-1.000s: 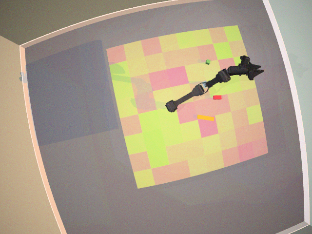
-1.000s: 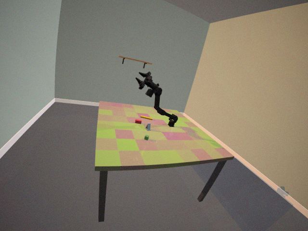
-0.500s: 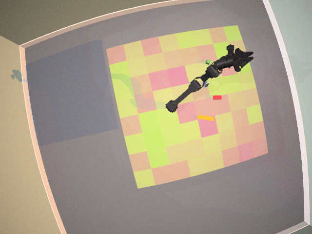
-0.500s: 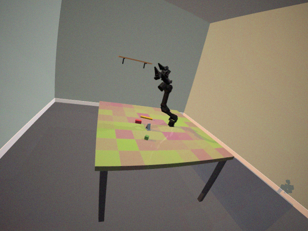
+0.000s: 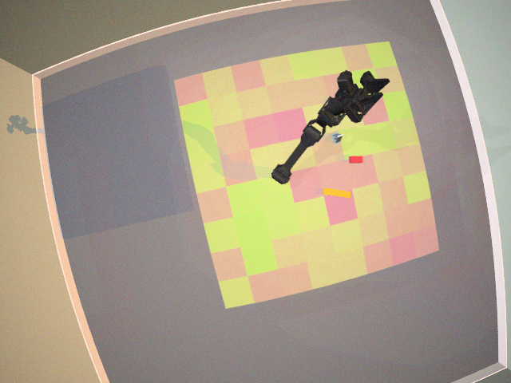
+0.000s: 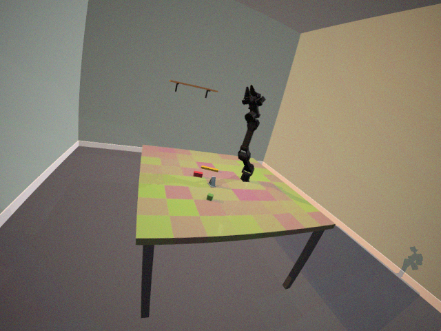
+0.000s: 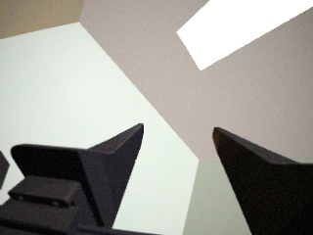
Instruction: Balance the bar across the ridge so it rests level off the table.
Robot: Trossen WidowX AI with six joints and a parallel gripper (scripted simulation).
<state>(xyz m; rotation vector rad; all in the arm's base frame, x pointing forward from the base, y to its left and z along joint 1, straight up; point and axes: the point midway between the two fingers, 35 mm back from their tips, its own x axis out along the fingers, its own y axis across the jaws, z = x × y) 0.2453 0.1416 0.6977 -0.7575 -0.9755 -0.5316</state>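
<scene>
Now: the orange bar 1 cm ahead of my gripper tip, 30 cm to the right of it and 72 cm below it. The rest, counted from my gripper tip: red block: 15 cm ahead, 15 cm to the right, 71 cm below; green cube: 16 cm ahead, 18 cm to the left, 71 cm below.
</scene>
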